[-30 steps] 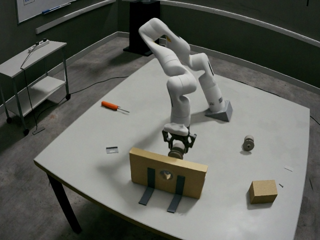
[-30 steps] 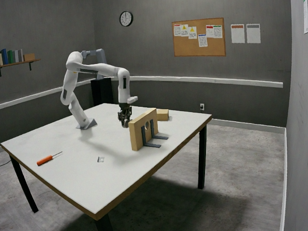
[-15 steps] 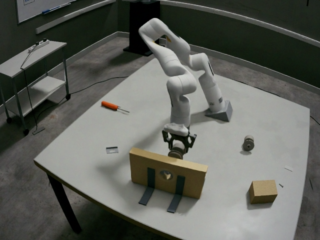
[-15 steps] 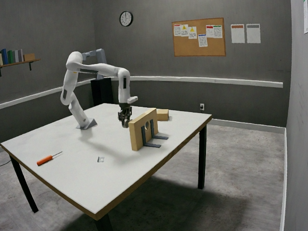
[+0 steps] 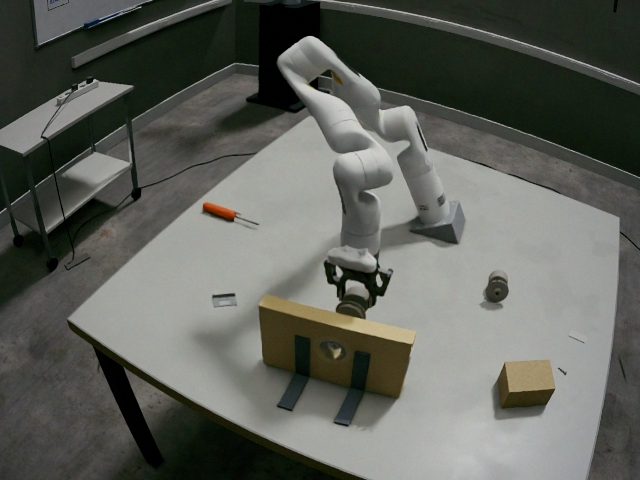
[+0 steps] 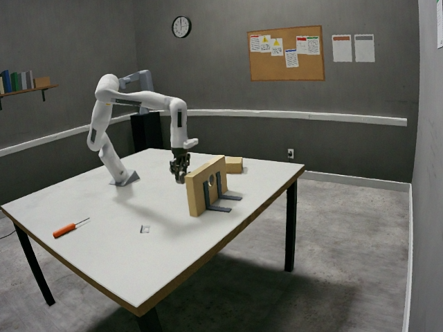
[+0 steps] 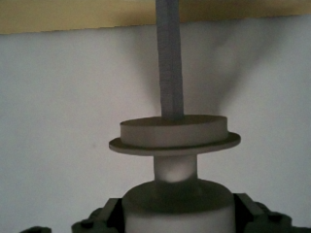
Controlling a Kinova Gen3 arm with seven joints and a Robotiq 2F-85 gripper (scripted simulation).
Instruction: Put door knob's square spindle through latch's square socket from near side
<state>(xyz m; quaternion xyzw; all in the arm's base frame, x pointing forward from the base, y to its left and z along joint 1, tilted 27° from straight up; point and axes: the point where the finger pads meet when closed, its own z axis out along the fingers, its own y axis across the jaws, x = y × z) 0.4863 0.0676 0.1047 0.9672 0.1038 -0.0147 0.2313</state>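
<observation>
Right now the board is 130 mm ahead of my hand, 30 mm to the left of it and 20 mm below it. The rest, counted from my hand: wooden block 440 mm to the left, 80 mm below, 20 mm behind.
</observation>
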